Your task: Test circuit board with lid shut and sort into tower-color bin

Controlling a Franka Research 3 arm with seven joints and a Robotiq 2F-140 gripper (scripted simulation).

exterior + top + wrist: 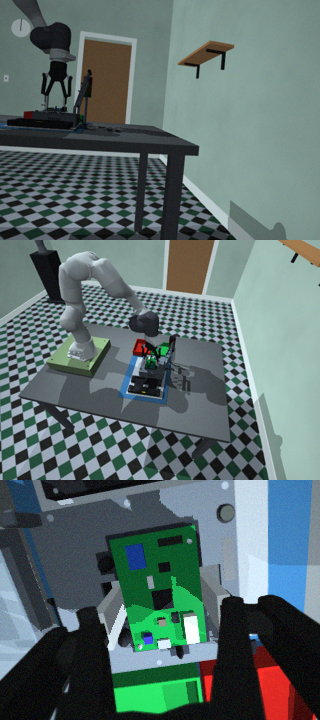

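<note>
Now: hand 20 mm above the green circuit board. From my hand the other things lie so: tester lid 120 mm ahead, 90 mm above; then tester plate 30 mm below, 10 mm to the left, 10 mm ahead; then black latch hook 60 mm to the left, 60 mm behind, 10 mm below.
</note>
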